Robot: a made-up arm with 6 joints.
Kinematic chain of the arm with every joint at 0, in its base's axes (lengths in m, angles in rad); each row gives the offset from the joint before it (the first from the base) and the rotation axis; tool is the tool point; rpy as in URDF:
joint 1: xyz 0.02 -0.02 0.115 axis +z
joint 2: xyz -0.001 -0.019 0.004 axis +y
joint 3: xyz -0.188 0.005 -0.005 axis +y
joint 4: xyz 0.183 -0.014 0.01 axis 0.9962 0 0.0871
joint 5: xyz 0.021 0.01 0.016 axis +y
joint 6: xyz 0.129 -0.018 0.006 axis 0.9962 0 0.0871
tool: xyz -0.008 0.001 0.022 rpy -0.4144 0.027 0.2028
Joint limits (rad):
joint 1: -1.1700..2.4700
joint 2: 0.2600..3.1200
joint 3: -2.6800..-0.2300
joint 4: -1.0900..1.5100
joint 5: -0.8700..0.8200
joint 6: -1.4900..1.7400
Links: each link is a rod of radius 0.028 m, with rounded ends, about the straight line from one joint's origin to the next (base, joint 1, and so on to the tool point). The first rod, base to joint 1, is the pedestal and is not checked.
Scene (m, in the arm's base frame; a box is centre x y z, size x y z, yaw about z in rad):
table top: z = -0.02
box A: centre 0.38 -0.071 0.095 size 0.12 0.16 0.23 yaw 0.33
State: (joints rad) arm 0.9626 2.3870 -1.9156 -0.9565 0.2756 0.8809
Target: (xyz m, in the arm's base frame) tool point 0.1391 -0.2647 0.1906
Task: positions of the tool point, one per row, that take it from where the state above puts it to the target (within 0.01 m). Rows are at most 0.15 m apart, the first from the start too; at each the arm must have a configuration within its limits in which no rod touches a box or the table.
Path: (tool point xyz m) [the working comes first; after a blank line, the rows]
Joints at the target: -0.7391 1.4997 -1.1102 -0.8949 0.8200 1.0602
Straight joint move there: touches box A.

1: 0.3805 0.2088 0.2135
2: 0.4041 0.0882 0.2856
3: 0.3786 -0.0305 0.3509
4: 0.3090 -0.1271 0.4065
5: 0.2799 -0.1947 0.3338
6: 0.2200 -0.2448 0.2603
7: 0.1391 -0.2647 0.1906

